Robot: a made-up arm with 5 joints.
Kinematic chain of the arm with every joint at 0, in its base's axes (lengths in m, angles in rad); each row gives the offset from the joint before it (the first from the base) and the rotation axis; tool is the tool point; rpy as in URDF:
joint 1: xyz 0 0 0.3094 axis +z
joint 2: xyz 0 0 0 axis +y
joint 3: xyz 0.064 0 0.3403 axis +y
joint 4: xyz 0.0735 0 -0.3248 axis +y
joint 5: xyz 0.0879 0 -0.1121 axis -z
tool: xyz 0 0 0 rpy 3.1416 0 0
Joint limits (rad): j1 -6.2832..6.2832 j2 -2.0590..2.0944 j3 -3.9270..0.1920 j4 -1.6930..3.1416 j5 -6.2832..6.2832
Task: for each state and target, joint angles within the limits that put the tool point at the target. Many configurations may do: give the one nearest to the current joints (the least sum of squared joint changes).
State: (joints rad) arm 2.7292 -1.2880 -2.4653 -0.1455 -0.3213
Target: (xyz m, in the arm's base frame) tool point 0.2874 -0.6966 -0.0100
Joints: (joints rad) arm 1.9621 -2.0590 -2.8777 0.3561 -0.3213
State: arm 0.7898 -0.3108 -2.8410 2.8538 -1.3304
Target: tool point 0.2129 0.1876 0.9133
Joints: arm 0.7223 0.1029 -2.8579 2.2575 -1.3304
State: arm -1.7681 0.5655 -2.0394 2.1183 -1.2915
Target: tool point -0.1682 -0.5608 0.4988
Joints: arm -1.8622 0.5562 -2.1289 2.0484 -1.2915
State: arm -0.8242 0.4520 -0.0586 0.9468 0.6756
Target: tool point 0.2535 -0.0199 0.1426
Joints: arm -0.0783 0.3633 -0.4142 0.8312 0.6756
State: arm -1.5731 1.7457 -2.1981 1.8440 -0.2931
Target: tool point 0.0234 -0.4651 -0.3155
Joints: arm -1.5205 2.0944 -2.5605 1.1917 -0.2931
